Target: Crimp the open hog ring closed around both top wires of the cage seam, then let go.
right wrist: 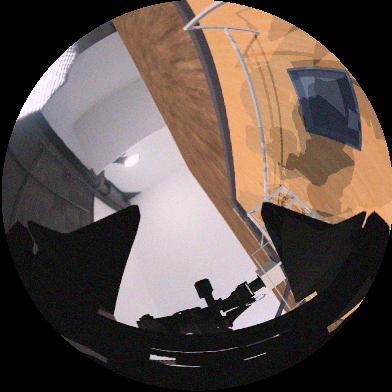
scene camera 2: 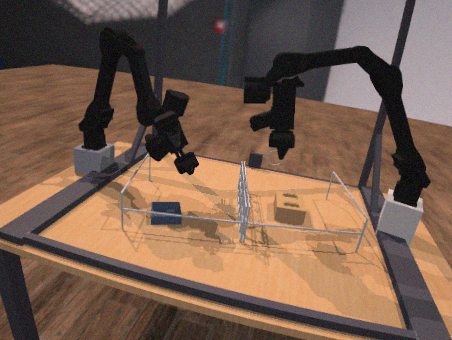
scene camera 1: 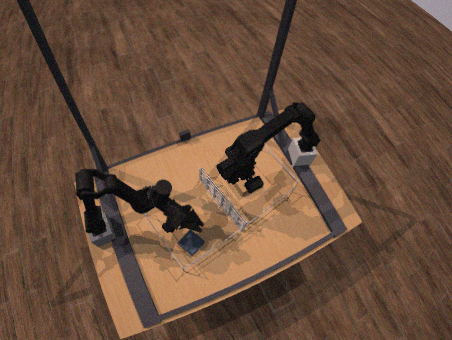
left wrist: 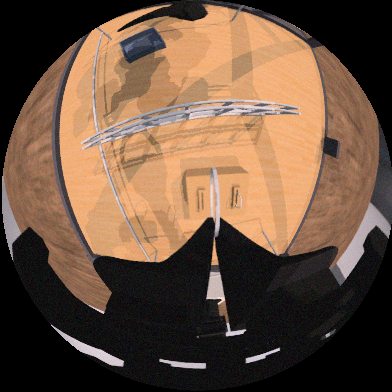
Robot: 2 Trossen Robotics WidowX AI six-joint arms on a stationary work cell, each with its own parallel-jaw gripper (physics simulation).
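Pixels of known places: left gripper, fingertip midpoint: [right wrist: 254, 298] [scene camera 2: 280, 159] [scene camera 1: 242, 175] [left wrist: 213, 222]; right gripper, fingertip midpoint: [right wrist: 201, 209] [scene camera 2: 185, 161] [scene camera 1: 202, 228]; left arm's base at its link origin: [right wrist: 261, 280] [scene camera 2: 405, 199] [scene camera 1: 305, 146] [left wrist: 207, 302]; right arm's base at its link origin: [scene camera 2: 94, 146] [scene camera 1: 97, 227].
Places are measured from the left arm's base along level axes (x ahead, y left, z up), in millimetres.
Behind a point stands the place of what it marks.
Note:
My left gripper [scene camera 2: 283, 155] @[x 347, y 152, z 66 mm] [left wrist: 213, 222] @[x 347, y 152, z 66 mm] is shut on a thin, light open hog ring [scene camera 2: 272, 164] @[x 366, y 159, z 46 mm] [left wrist: 217, 200] @[x 373, y 164, z 85 mm], which hangs upright from its fingertips. It is high above the table, to the right of the cage seam in scene camera 2. The cage seam [scene camera 1: 220, 197] @[x 429, y 182, z -59 mm] [scene camera 2: 243, 200] @[x 399, y 245, z -43 mm] [left wrist: 190, 111] @[x 420, y 192, z -11 mm] is a pair of pale wire panels standing close together, their top wires side by side. The ring is apart from them. In scene camera 1 the ring is hidden by the arm. My right gripper [scene camera 1: 201, 226] @[x 527, y 346, z 61 mm] [scene camera 2: 188, 164] @[x 527, y 346, z 61 mm] [right wrist: 201, 209] @[x 527, y 346, z 61 mm] is open and empty, above the table left of the seam.
A tan block [scene camera 2: 290, 215] @[x 288, y 149, z -92 mm] [left wrist: 226, 200] @[x 308, y 83, z -70 mm] with two slots stands right of the seam in scene camera 2. A blue tray [scene camera 1: 191, 242] @[x 573, y 350, z -112 mm] [scene camera 2: 166, 213] [left wrist: 143, 44] @[x 575, y 349, z -112 mm] [right wrist: 327, 107] @[x 563, y 353, z -112 mm] lies to the left. A thin wire rail [scene camera 2: 305, 229] @[x 219, y 252, z -58 mm] on posts runs along the front.

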